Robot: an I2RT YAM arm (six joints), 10 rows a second.
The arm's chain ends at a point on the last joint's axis. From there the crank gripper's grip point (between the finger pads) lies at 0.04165 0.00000 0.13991 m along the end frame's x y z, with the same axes.
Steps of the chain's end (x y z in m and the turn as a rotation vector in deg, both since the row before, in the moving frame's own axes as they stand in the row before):
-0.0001 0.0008 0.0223 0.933 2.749 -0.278
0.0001 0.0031 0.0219 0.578 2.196 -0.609
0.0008 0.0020 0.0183 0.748 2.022 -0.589
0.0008 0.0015 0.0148 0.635 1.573 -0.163
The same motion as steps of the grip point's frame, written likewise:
0.0066 -0.0017 0.0201 0.933 2.749 -0.278
0.0054 0.0012 0.0202 0.578 2.196 -0.609
0.0057 -0.0003 0.0167 0.748 2.022 -0.589
0.0046 -0.0002 0.0136 0.635 1.573 -0.163

